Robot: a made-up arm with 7 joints. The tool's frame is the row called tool.
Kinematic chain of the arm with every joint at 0, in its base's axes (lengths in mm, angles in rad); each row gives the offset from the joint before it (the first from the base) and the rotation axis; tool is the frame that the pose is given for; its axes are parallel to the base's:
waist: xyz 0 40.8 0 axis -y
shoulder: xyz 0 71.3 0 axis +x
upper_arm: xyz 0 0 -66.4 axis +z
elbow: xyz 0 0 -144.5 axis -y
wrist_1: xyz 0 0 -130 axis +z
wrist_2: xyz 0 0 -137.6 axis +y
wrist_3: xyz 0 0 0 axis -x
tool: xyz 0 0 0
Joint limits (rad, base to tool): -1.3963..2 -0.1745..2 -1.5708..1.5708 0..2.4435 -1.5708..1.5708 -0.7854..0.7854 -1.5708..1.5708
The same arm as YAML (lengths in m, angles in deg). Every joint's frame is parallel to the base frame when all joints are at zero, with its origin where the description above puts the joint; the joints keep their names.
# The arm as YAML. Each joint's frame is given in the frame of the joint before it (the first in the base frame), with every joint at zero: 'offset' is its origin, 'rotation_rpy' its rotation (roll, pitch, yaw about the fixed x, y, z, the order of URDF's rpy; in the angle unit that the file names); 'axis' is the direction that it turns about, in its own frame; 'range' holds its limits. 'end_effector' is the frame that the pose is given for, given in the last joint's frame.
length_unit: m
angle_unit: deg
chain:
  - id: waist
    offset: [0.0, 0.0408, 0.0]
    rotation_rpy: [0.0, 0.0, 0.0]
    axis: [0.0, -1.0, 0.0]
    range: [-80.0, 114.59]
  - id: shoulder
    offset: [0.0, 0.0713, 0.0]
    rotation_rpy: [0.0, 0.0, 0.0]
    axis: [1.0, 0.0, 0.0]
    range: [-10.0, 114.59]
  - id: upper_arm
    offset: [0.0, 0.0, -0.0664]
    rotation_rpy: [0.0, 0.0, 0.0]
    axis: [0.0, 0.0, 1.0]
    range: [-90.0, 90.0]
  - id: elbow
    offset: [0.0, 0.0, -0.1445]
    rotation_rpy: [0.0, 0.0, 0.0]
    axis: [0.0, -1.0, 0.0]
    range: [0.0, 140.0]
  - id: wrist_1
    offset: [0.0, 0.0, -0.13]
    rotation_rpy: [0.0, 0.0, 0.0]
    axis: [0.0, 0.0, 1.0]
    range: [-90.0, 90.0]
  - id: wrist_2
    offset: [0.0, 0.0, -0.1376]
    rotation_rpy: [0.0, 0.0, 0.0]
    axis: [0.0, 1.0, 0.0]
    range: [-45.0, 45.0]
  - id: wrist_3
    offset: [0.0, 0.0, 0.0]
    rotation_rpy: [0.0, 0.0, 0.0]
    axis: [-1.0, 0.0, 0.0]
    range: [-90.0, 90.0]
end_effector:
  offset: [0.0, 0.0, 0.0]
  rotation_rpy: [0.0, 0.0, 0.0]

